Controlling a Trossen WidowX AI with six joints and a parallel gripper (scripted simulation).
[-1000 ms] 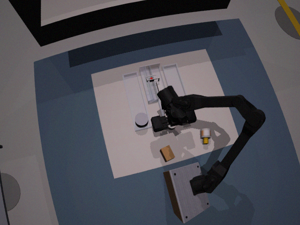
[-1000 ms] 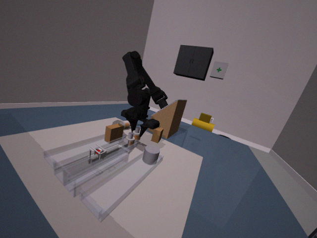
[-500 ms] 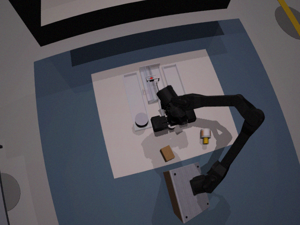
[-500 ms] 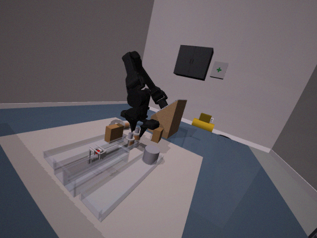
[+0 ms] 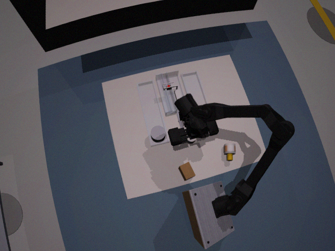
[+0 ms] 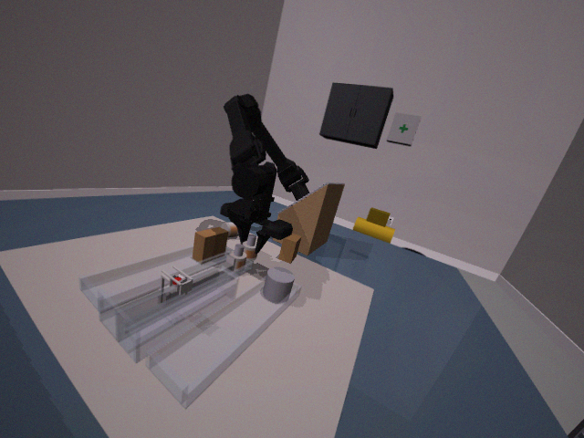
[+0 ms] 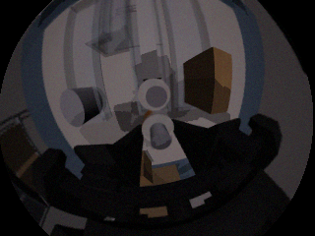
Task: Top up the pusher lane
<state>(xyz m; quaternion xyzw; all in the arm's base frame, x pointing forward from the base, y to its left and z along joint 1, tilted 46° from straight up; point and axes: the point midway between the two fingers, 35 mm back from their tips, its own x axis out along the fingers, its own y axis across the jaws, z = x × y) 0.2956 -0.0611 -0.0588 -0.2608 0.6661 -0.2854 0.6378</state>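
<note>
Now: gripper tip 5 cm short of the dark grey cylinder, 12 cm to the right of it and 1 cm above it. Round my gripper tip: clear sprung lane 19 cm ahead, 2 cm to the left, 2 cm below.
</note>
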